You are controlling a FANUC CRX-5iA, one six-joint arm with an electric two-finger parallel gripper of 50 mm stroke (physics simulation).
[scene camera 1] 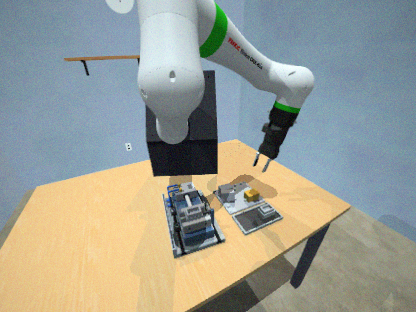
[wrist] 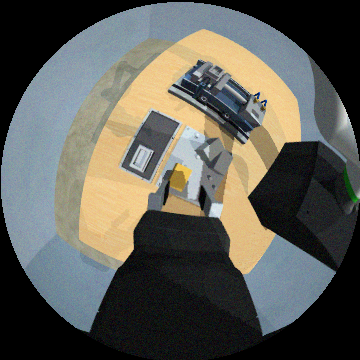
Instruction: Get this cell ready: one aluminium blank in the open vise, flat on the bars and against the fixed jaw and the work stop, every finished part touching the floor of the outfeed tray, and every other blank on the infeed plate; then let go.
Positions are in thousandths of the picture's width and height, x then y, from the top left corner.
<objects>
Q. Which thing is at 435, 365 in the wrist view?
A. An outfeed tray floor.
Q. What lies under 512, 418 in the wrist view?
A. An infeed plate.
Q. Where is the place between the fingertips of my gripper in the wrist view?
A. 510, 526
</objects>
